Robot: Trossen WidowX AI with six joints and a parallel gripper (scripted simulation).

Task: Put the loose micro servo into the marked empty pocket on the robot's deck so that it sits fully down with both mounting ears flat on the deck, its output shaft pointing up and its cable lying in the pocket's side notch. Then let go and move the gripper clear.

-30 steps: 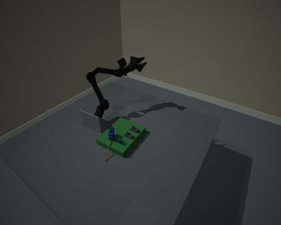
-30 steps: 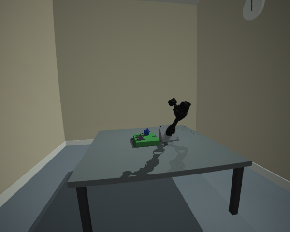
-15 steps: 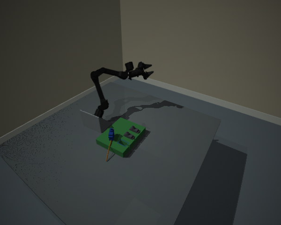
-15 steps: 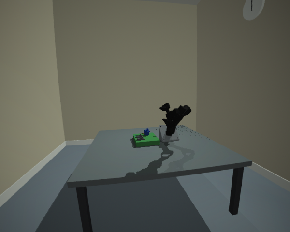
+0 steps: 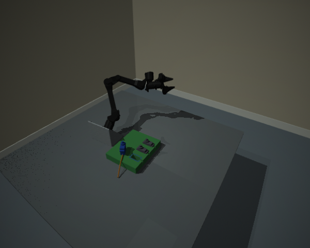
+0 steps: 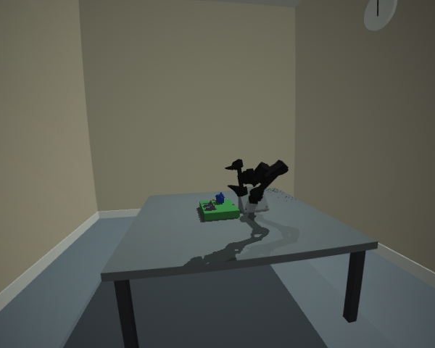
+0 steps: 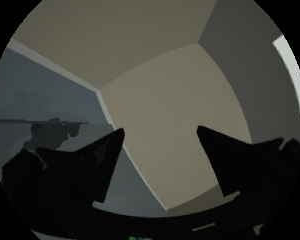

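The green deck is 48 cm to the right of my gripper tip, 31 cm below it and 2 cm behind it.
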